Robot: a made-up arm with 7 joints.
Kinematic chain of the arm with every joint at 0, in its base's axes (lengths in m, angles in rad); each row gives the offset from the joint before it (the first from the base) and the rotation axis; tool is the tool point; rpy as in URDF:
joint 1: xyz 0 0 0.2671 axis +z
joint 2: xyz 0 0 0 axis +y
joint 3: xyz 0 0 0.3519 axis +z
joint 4: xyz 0.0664 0 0 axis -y
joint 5: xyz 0.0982 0 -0.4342 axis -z
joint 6: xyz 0 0 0 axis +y
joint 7: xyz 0.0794 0 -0.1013 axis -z
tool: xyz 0 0 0 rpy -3.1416 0 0
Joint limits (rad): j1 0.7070..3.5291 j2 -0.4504..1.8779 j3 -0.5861..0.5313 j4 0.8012..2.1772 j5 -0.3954..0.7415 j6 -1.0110..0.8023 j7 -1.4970..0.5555
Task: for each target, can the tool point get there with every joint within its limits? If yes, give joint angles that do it. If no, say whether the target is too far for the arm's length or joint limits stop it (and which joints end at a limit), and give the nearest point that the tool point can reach.
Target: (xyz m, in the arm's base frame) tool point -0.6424 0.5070 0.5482
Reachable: yes | joints 2.3070 0.5789 0.2535 1.9339 -0.0099 0.3679 0.0717
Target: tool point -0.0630 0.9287 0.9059
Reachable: no: too far | nearest point -0.0503 0.7417 0.7772 | short by 0.227 m
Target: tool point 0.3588 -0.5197 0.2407
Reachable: no: joint limits stop it (at a limit: joint 1, joint 2, joint 3, joint 4, joint 5) | nearest point 0.2569 -0.2630 -0.1652 | short by 0.491 m
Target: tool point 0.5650 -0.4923 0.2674
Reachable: no: joint limits stop it (at a limit: joint 1, joint 3, joint 4, joint 5) | nearest point 0.5641 0.0019 0.2683 | short by 0.494 m
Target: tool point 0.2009 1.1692 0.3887
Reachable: no: too far | nearest point 0.1519 0.8839 0.3590 | short by 0.291 m
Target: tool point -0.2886 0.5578 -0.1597
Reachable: yes | joints 1.8606 1.1912 0.1882 1.4876 0.1579 0.5705 0.0743
